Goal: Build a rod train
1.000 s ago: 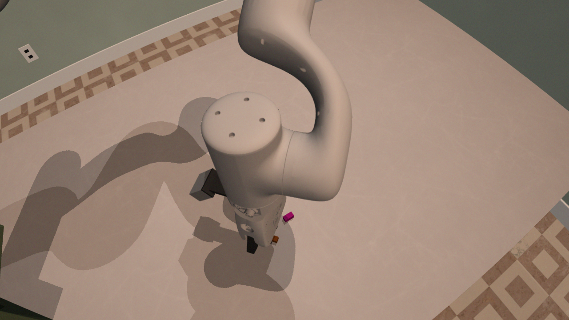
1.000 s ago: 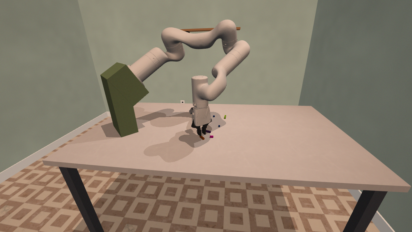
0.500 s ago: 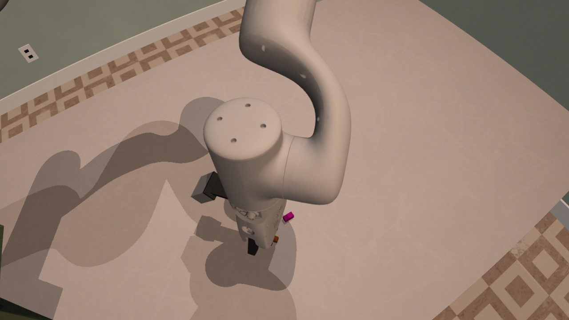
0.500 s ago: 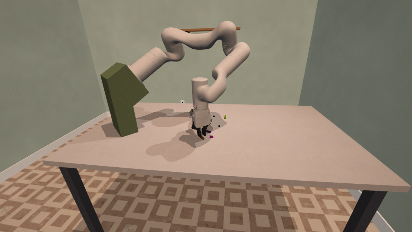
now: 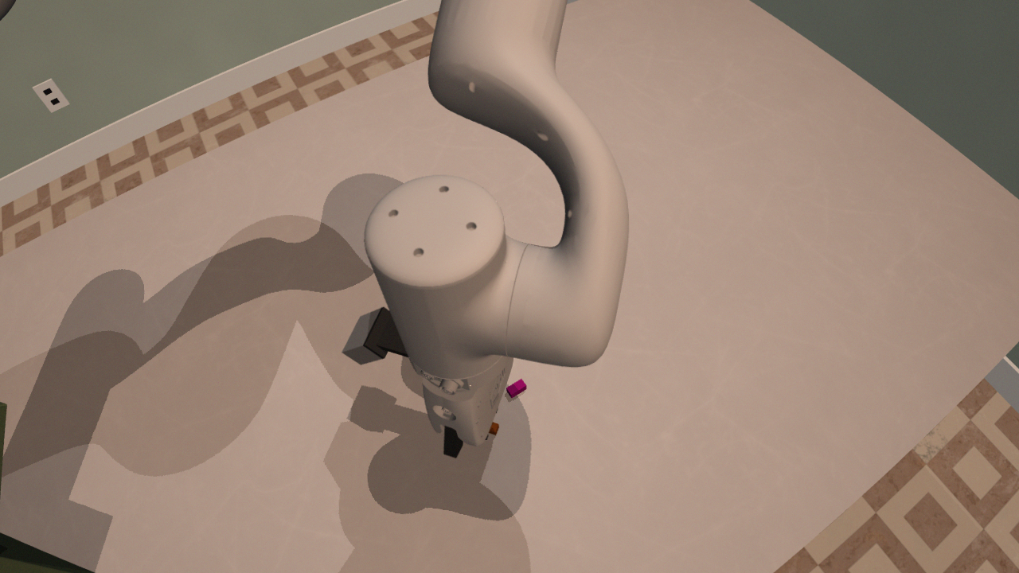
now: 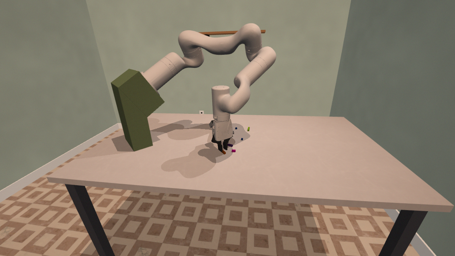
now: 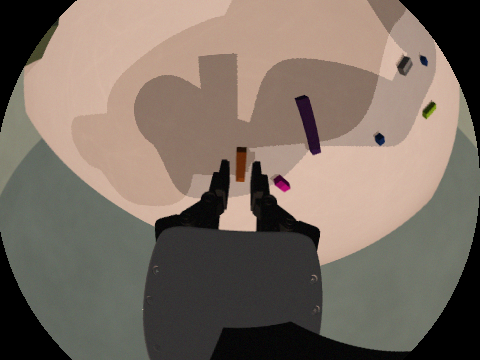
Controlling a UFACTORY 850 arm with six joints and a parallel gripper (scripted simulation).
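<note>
Now: the orange rod 30 mm below my hand. From my hand the other things lie so: magenta rod (50 mm ahead, 30 mm to the left, 30 mm below); then grey rod (250 mm to the left, 50 mm behind, 30 mm below); then purple rod (80 mm to the left, 30 mm below, 10 mm behind).
</note>
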